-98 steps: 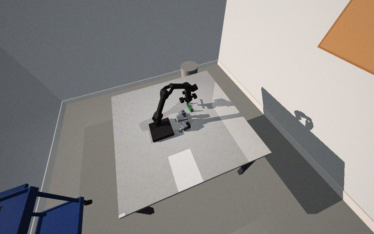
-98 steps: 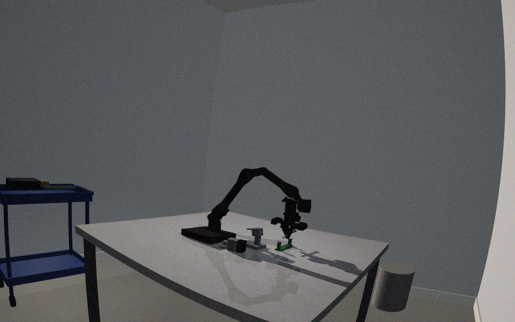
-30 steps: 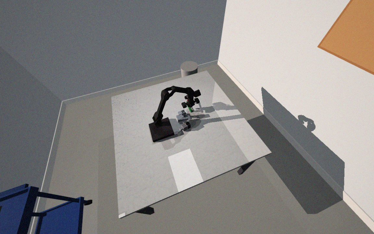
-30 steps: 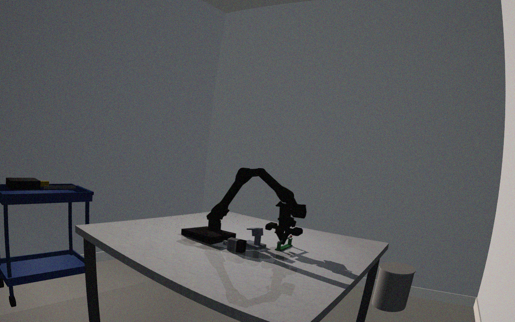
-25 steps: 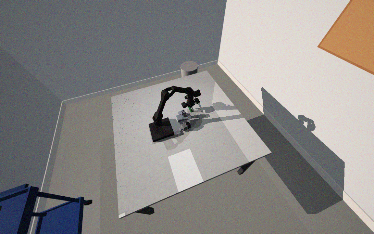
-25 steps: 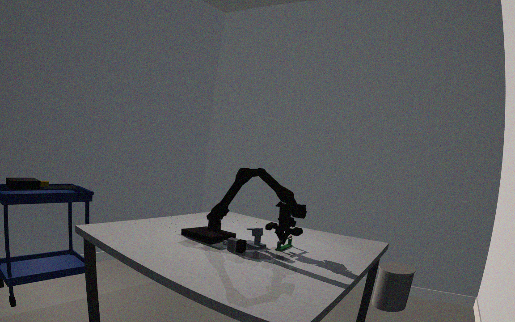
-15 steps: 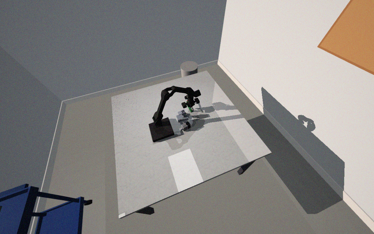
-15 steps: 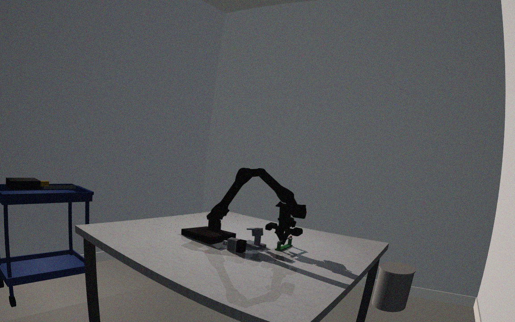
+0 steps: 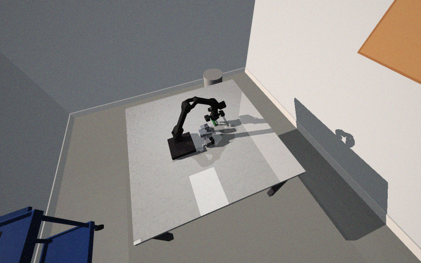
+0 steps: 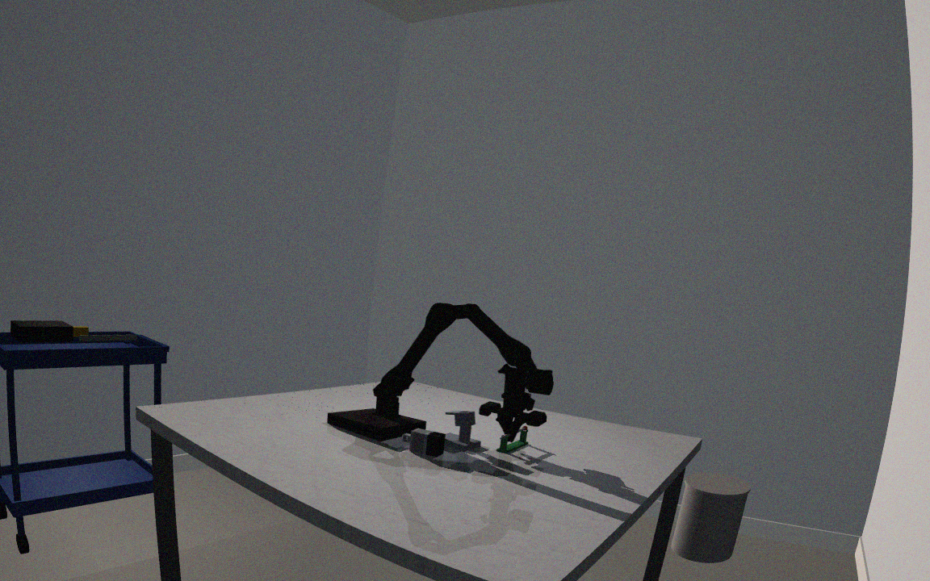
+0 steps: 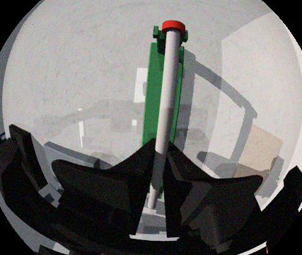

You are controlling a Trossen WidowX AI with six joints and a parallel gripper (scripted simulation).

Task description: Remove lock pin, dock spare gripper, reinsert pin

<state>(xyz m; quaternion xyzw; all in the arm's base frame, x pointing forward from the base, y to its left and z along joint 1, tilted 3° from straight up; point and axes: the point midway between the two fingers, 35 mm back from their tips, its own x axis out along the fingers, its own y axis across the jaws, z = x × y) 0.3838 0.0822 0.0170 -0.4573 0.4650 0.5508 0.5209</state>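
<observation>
My gripper tip is 2 cm to the right of the green rack. Round my gripper tip: mount: 12 cm behind, 8 cm to the right, 3 cm above; spare gripper: 15 cm behind, 22 cm to the right, 1 cm above.
</observation>
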